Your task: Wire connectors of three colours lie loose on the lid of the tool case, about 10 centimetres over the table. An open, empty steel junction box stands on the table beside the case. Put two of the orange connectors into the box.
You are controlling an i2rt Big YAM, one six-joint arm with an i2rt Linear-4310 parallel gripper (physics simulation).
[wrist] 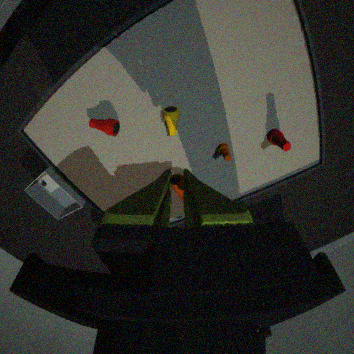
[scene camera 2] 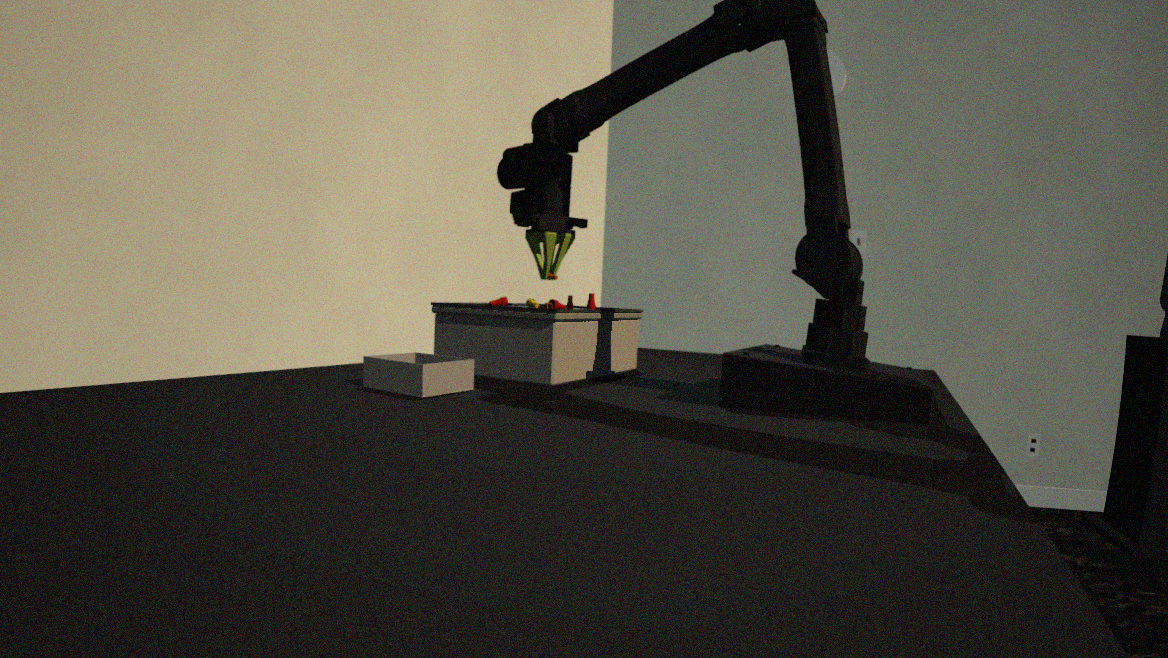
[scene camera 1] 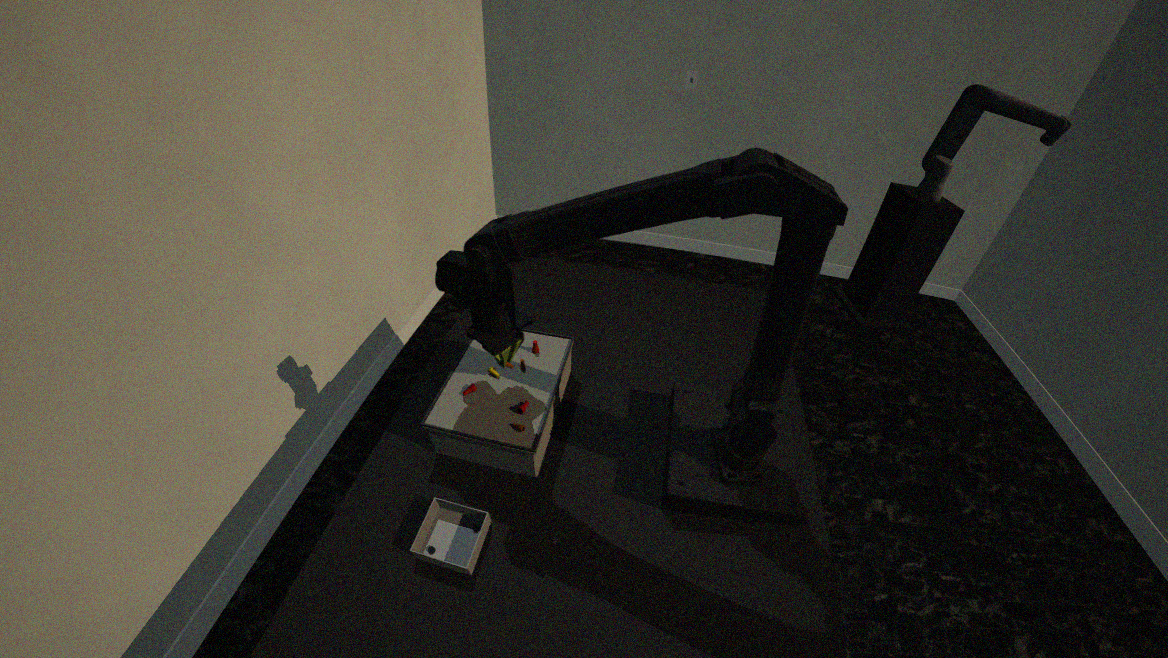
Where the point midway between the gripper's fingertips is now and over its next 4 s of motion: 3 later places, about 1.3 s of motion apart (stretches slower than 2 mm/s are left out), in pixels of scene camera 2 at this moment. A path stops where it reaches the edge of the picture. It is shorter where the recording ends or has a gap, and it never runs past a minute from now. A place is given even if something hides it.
The gripper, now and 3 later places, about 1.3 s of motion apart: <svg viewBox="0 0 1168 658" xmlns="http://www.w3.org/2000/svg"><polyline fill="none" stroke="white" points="547,279 460,253 416,268 415,256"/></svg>
